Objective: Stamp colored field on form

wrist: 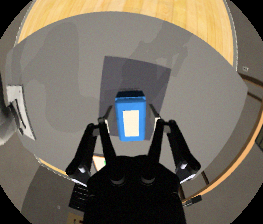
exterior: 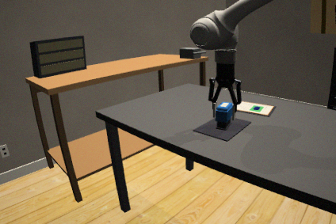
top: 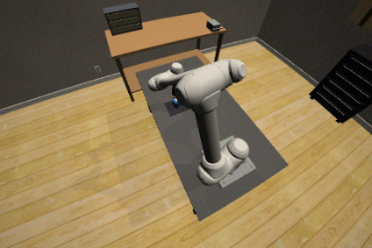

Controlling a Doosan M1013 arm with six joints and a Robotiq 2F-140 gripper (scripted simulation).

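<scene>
The blue stamp lies 2 cm below my hand. Round my hand: dark mat 7 cm below; then form 31 cm to the right, 6 cm below, 5 cm behind.
</scene>
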